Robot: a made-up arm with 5 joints. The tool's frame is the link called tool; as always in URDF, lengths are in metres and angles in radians. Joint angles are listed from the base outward. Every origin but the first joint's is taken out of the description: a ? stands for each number. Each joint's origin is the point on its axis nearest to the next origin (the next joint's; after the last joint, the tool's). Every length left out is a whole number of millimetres.
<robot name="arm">
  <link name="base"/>
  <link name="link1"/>
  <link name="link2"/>
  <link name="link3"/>
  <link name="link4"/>
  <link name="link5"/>
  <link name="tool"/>
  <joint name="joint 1" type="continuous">
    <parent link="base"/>
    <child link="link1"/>
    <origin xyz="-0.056 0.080 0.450" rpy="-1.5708 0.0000 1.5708"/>
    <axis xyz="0 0 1"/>
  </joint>
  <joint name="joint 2" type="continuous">
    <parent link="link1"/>
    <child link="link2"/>
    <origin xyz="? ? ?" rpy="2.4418 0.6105 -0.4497"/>
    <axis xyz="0 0 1"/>
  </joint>
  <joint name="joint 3" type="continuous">
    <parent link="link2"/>
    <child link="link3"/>
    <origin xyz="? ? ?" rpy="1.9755 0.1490 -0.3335"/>
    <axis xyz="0 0 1"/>
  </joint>
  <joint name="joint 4" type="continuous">
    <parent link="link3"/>
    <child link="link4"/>
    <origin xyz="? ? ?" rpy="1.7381 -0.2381 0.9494"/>
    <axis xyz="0 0 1"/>
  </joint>
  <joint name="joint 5" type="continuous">
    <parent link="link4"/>
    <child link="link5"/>
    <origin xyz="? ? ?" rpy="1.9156 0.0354 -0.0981"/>
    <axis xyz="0 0 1"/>
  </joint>
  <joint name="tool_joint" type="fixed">
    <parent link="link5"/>
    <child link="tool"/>
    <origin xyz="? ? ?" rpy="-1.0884 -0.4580 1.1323"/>
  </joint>
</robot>
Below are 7 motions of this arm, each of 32 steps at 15 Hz.
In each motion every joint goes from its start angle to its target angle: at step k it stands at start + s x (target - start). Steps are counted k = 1, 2, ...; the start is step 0. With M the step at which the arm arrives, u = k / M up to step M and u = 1 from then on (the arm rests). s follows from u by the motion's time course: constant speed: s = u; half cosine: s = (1 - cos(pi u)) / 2; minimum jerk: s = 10 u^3 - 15 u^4 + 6 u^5.
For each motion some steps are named. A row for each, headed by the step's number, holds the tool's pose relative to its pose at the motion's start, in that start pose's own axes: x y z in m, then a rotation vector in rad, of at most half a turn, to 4 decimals.
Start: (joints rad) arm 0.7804 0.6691 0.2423 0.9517 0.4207
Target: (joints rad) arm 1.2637 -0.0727 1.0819 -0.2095 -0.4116
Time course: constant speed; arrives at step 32
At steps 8, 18, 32:
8: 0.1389 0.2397 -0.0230 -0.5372 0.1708 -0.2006
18: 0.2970 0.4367 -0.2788 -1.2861 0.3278 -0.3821
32: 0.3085 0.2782 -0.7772 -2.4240 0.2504 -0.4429

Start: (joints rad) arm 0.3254 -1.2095 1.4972 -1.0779 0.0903
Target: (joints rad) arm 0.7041 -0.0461 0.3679 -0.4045 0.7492
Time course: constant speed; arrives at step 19
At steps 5, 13, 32:
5: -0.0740 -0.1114 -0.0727 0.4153 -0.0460 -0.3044
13: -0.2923 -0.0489 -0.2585 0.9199 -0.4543 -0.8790
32: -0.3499 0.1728 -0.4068 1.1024 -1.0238 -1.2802

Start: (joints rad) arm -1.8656 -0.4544 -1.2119 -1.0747 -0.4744
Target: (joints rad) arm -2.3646 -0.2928 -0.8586 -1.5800 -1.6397
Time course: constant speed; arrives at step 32
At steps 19, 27, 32:
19: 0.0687 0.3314 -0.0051 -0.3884 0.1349 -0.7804
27: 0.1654 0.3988 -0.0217 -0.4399 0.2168 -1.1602
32: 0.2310 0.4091 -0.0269 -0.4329 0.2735 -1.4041

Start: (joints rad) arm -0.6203 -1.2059 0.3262 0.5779 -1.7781
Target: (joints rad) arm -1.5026 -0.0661 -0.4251 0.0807 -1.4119
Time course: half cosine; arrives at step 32
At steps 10, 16, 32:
10: -0.0292 -0.1979 -0.2492 0.2232 -0.4603 0.3319
16: 0.1818 -0.3338 -0.5640 0.6258 -0.9510 0.7553
32: 0.6915 0.0424 -0.8198 1.7443 -1.4383 1.4192

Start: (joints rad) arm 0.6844 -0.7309 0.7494 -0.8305 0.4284
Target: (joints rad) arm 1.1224 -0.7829 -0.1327 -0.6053 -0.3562
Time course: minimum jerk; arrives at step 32
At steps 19, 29, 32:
19: -0.0005 -0.0876 0.0728 0.1721 0.1590 -0.0892
29: 0.0310 -0.1670 0.0956 0.2592 0.2911 -0.0329
32: 0.0320 -0.1689 0.0960 0.2609 0.2943 -0.0309

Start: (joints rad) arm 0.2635 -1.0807 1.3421 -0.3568 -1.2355
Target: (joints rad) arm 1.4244 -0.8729 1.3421 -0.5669 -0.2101
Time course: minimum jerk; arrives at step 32
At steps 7, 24, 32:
7: -0.0231 0.0155 -0.0278 0.0341 -0.0794 -0.0555
24: -0.0155 0.3001 -0.4646 -0.0373 -1.1294 -0.5793
32: 0.0270 0.3230 -0.5218 -0.1121 -1.2637 -0.6229

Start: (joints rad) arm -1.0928 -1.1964 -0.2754 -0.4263 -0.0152
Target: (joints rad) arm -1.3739 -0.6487 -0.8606 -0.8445 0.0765
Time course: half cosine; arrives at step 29
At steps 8, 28, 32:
8: -0.0975 -0.0348 -0.0614 0.0936 -0.2285 -0.0470
28: -0.2935 0.0343 -0.5342 0.3971 -1.3109 -0.3930
32: -0.2932 0.0350 -0.5359 0.3978 -1.3147 -0.3946

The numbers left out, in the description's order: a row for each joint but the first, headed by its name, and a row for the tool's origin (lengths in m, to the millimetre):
joint 2: -0.151 0.088 0.000
joint 3: 0.017 0.122 0.000
joint 4: -0.031 -0.167 0.000
joint 5: 0.001 -0.051 0.000
tool: -0.380 -0.192 0.000

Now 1 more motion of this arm.
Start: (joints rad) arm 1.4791 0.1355 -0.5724 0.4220 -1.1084
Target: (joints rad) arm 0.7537 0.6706 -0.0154 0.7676 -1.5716
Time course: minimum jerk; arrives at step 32
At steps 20, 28, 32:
20: 0.0536 -0.0126 -0.0733 0.5965 0.2161 -0.2705
28: 0.0828 -0.0516 -0.1179 0.8482 0.3025 -0.2550
32: 0.0847 -0.0542 -0.1214 0.8640 0.3074 -0.2518

